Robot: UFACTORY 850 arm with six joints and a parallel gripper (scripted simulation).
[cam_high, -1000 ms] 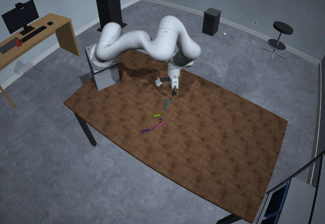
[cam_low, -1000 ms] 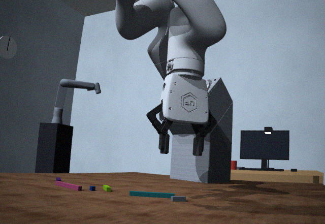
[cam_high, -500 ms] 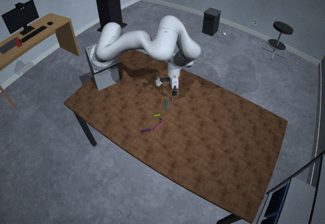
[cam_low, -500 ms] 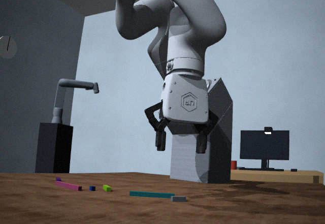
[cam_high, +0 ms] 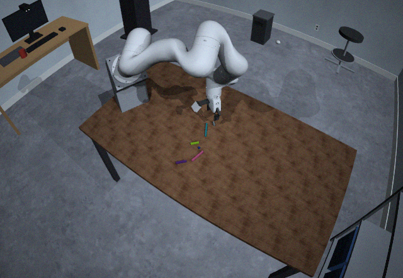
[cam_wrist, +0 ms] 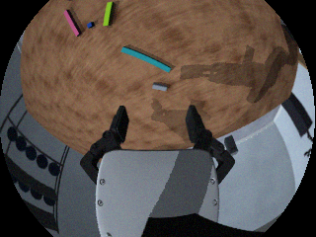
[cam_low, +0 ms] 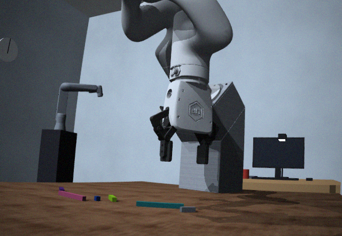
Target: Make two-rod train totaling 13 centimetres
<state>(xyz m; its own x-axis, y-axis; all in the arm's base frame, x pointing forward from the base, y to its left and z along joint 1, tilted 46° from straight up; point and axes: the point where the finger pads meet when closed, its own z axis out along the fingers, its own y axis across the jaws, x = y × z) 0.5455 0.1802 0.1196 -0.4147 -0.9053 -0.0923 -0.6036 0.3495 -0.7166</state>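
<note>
Right now the turquoise rod is 10 cm below my hand, 5 cm to the right of it and 1 cm behind it. From my hand the other things lie so: grey rod (10 cm below, 1 cm to the left); then blue rod (19 cm to the right, 10 cm below, 2 cm ahead); then lime rod (18 cm to the right, 10 cm below, 2 cm behind).
</note>
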